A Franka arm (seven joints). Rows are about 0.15 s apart.
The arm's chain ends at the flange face. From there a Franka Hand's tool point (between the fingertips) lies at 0.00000 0.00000 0.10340 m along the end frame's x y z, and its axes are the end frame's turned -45 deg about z.
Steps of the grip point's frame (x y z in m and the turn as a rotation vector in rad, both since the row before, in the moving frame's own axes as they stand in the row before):
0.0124 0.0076 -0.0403 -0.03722 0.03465 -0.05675
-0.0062 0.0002 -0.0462 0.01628 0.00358 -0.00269
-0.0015 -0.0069 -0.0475 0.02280 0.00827 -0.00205
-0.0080 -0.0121 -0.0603 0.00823 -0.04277 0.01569
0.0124 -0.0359 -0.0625 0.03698 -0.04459 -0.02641
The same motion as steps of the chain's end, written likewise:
0.0089 -0.0034 -0.0402 -0.00182 0.05082 -0.05675
-0.0033 0.0060 -0.0462 0.01404 -0.00898 -0.00269
-0.0049 -0.0015 -0.0475 0.02197 -0.01027 -0.00205
-0.0105 -0.0054 -0.0602 -0.02442 -0.03606 0.01569
-0.0107 -0.0348 -0.0623 -0.00538 -0.05768 -0.02641

